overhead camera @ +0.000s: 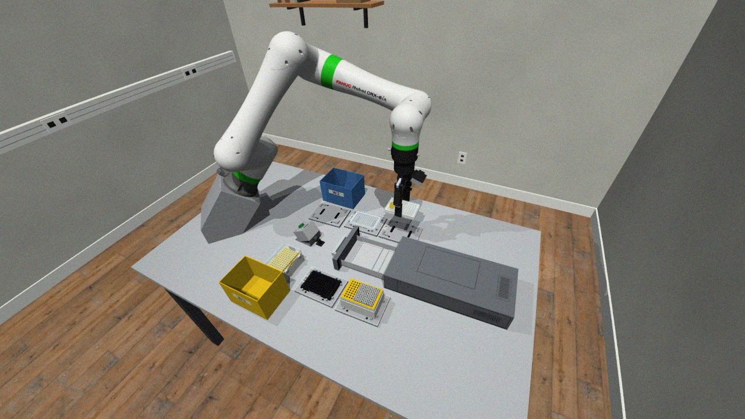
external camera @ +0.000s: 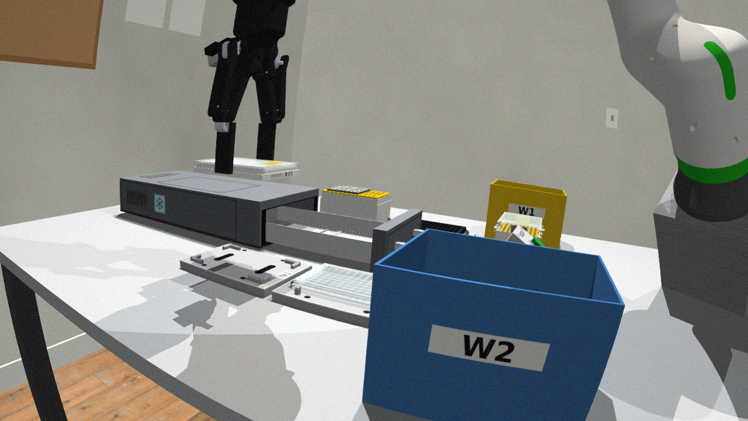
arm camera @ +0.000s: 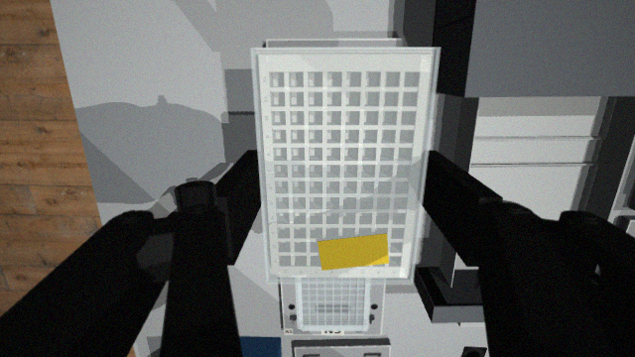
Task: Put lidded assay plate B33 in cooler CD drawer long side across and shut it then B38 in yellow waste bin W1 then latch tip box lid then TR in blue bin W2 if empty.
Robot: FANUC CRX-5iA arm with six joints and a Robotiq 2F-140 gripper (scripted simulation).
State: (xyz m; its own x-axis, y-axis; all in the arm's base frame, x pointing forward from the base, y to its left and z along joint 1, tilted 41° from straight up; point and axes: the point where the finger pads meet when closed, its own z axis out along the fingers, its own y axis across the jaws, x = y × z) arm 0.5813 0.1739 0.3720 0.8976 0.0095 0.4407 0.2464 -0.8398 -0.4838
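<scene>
The cooler drawer is 1 cm ahead of my hand, 20 cm to the right of it and 13 cm below it. From my hand the other things lie so: white assay plate: 2 cm below; clear plate: 17 cm behind, 5 cm to the right, 15 cm below; clear plate lid: 2 cm below.
</scene>
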